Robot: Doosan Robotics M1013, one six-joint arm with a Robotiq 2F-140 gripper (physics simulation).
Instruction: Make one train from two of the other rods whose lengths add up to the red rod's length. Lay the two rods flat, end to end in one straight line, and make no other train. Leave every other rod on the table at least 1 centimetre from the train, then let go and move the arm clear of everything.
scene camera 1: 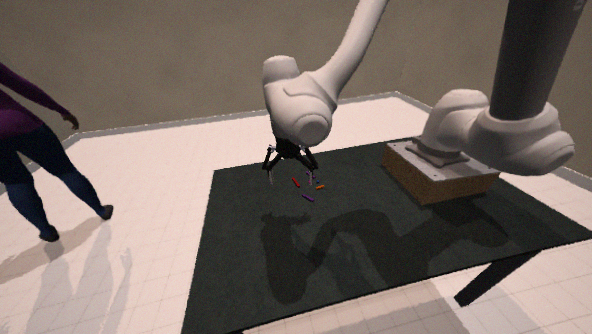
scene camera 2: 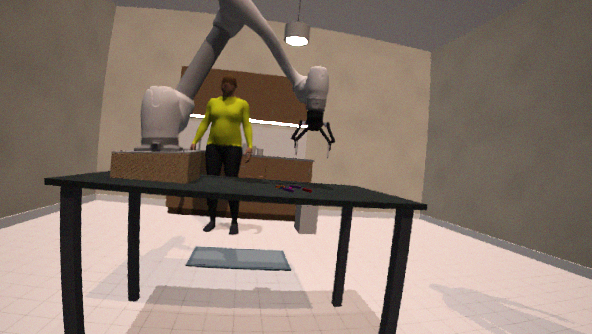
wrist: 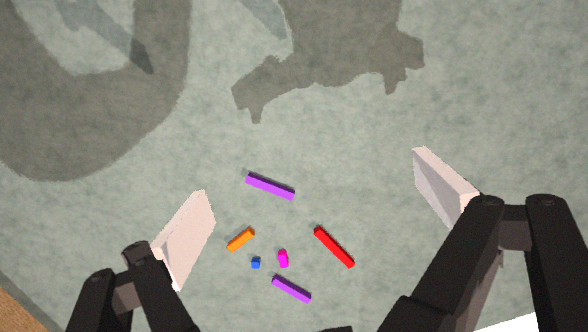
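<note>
My gripper is open and empty, above the table and the rods. In the wrist view the red rod lies right of the other rods. One purple rod lies at the top of the group, another purple rod at the bottom. A short orange rod lies on the left. A small magenta rod and a smaller blue rod lie between the orange rod and the lower purple rod. All rods lie flat and apart from each other.
The rods lie on a dark table. The arm's base stands on a brown block on the table. One person stands beyond the table's left side, another person behind the table in scene camera 2.
</note>
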